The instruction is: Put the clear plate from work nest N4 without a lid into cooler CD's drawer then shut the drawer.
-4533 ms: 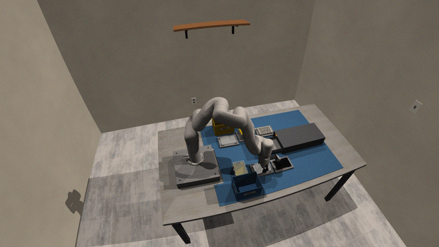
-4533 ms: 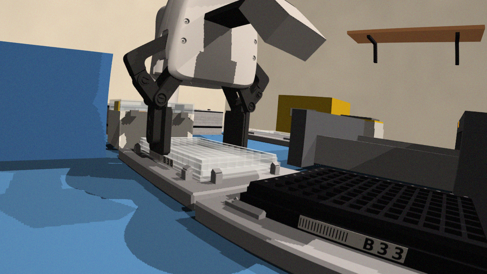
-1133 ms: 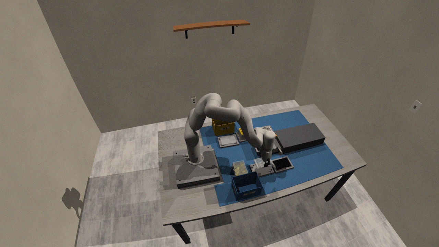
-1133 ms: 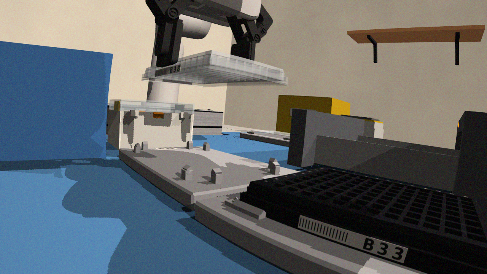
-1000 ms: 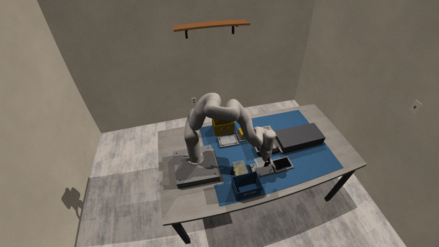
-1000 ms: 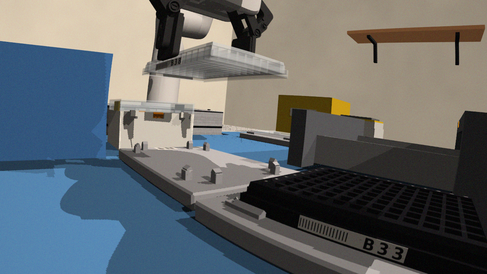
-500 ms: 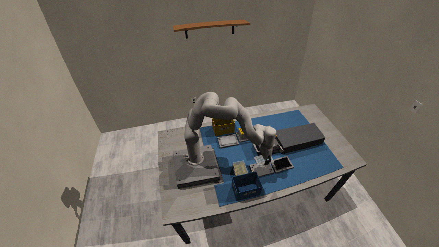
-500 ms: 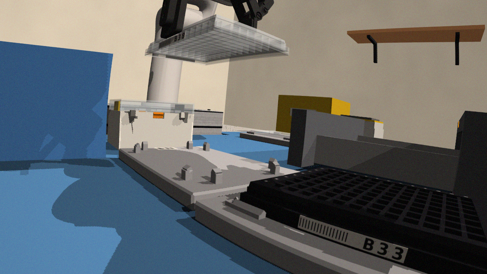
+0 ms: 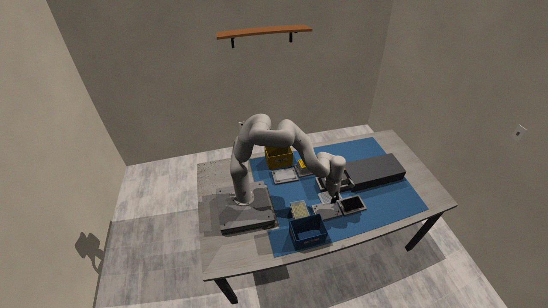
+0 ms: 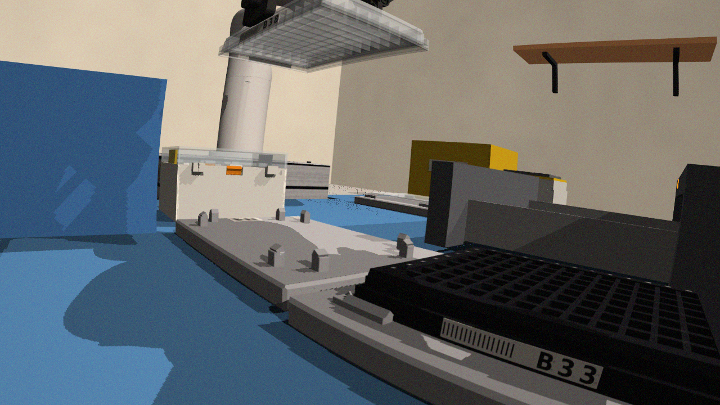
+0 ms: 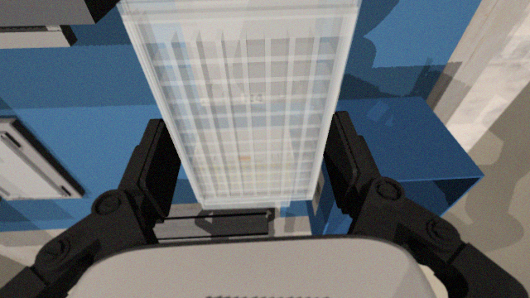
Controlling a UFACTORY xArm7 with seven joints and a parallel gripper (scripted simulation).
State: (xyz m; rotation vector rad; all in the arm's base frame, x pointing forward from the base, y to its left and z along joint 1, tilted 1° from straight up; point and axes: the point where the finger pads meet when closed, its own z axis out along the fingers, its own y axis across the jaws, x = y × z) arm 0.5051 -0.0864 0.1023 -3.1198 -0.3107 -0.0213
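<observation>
Now: hand 220 mm to the right of the grey drawer, 130 mm above it and 100 mm short of it. Round my hand: grey work nest 150 mm below; then clear plate 10 mm below; then tip box 170 mm behind, 120 mm below, 20 mm to the right.
</observation>
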